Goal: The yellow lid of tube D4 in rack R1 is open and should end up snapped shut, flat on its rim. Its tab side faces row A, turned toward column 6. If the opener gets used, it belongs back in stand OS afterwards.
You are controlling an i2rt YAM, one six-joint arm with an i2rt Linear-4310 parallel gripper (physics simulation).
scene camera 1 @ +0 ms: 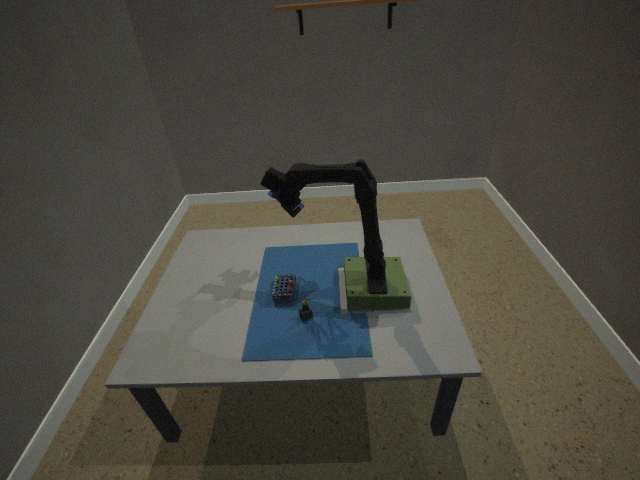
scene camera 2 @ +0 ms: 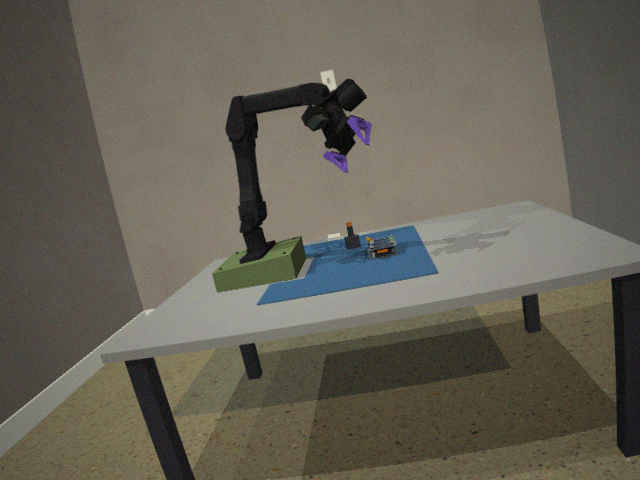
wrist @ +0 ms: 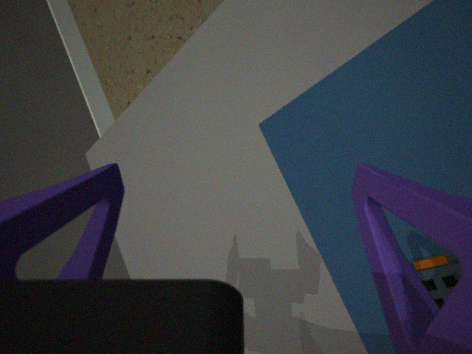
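Note:
Rack R1 is a small dark grey rack on the blue mat. It holds small coloured lids. A yellow lid shows as a speck at the rack's left end in scene camera 2; its angle and tab direction are too small to tell. The opener, dark with an orange top, stands upright in stand OS. My gripper is open and empty, high above the table. The rack shows partly through the right finger's opening in the wrist view.
The arm's green base block stands on the grey table, beside the mat's edge. The stand is near the rack, between it and the mat's front in scene camera 1. A wall shelf hangs high behind.

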